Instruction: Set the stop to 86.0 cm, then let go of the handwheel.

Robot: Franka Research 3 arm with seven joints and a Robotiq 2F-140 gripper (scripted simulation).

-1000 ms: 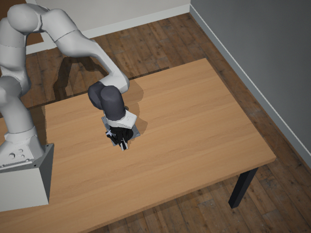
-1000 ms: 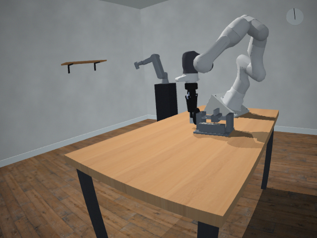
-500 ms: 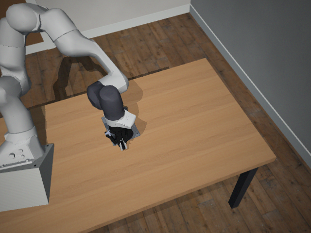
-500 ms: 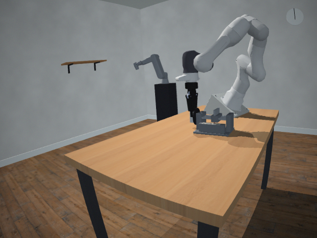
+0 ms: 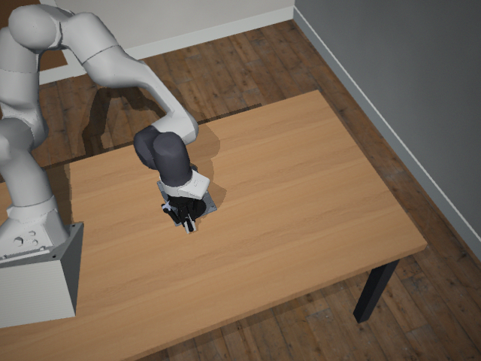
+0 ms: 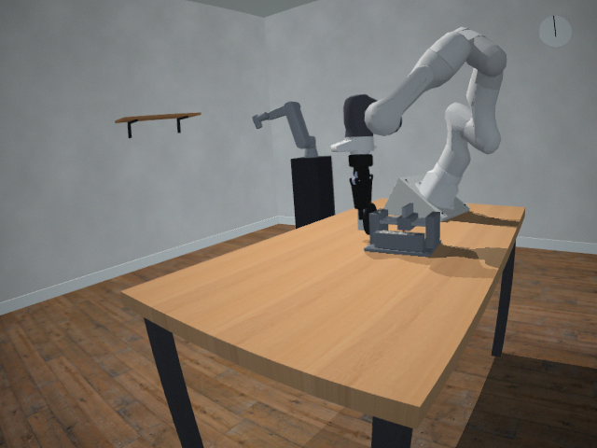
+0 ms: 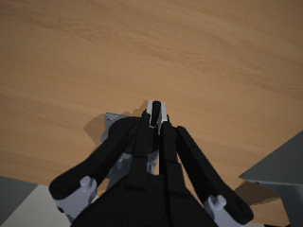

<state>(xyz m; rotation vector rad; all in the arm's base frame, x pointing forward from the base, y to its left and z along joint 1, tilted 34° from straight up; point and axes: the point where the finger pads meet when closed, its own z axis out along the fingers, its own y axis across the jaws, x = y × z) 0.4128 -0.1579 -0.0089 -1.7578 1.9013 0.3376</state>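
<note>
Now: the black handwheel 1 cm ahead of my hand, 2 cm to the left of it and 1 cm below it. Also, from my hand: sliding stop block (4 cm ahead, 16 cm to the left, 2 cm above).
</note>
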